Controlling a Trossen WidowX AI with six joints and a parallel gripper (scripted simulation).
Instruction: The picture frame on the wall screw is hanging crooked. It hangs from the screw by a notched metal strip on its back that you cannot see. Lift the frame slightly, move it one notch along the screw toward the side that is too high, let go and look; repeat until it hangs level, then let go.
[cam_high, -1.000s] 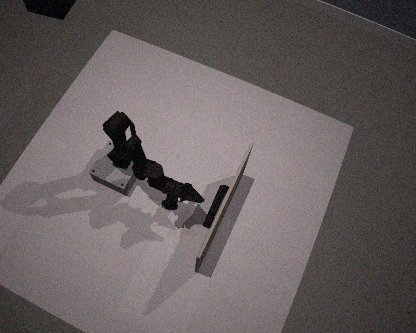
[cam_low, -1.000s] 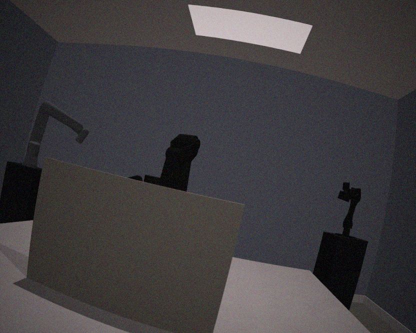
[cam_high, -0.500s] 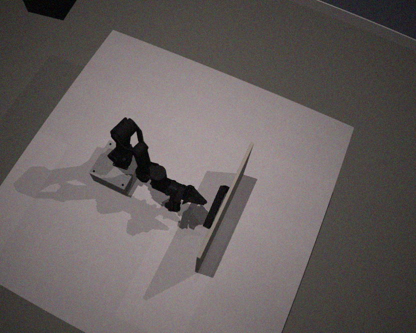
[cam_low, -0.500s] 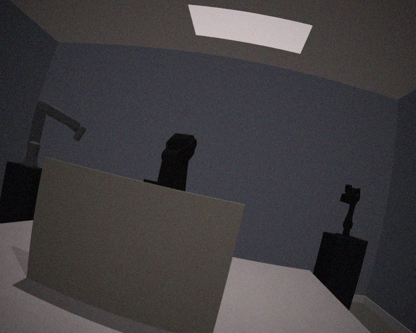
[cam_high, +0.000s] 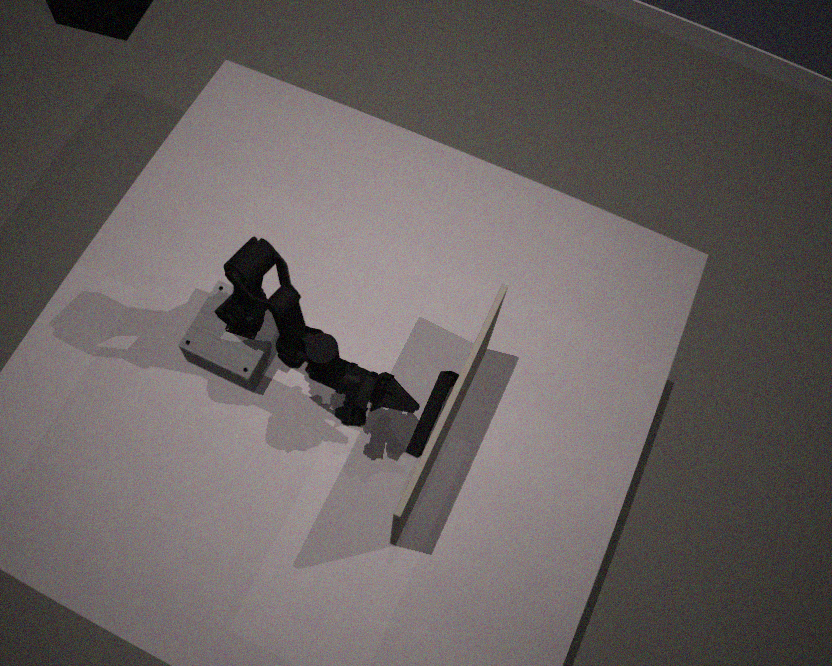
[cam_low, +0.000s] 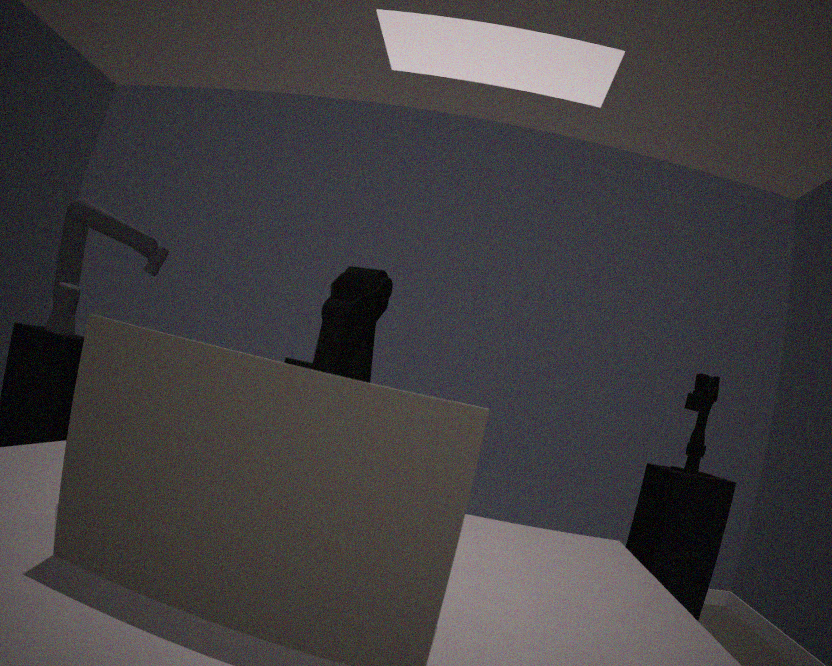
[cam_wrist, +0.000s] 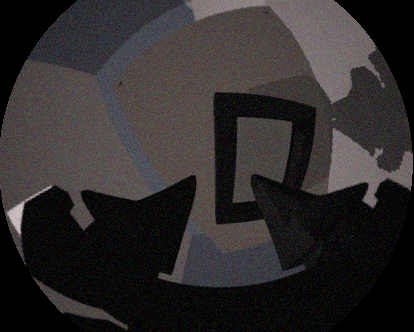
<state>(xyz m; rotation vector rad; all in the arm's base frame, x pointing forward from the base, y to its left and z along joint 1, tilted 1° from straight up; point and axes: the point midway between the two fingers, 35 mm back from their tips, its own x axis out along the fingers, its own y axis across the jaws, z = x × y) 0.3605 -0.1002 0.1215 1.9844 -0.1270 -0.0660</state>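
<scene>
My gripper tip is now 4 cm short of the picture frame, 2 cm to the right of it and 5 cm above it. From my gripper tip the other things lie so: beige wall panel (5 cm ahead, 2 cm to the left, 5 cm below).
</scene>
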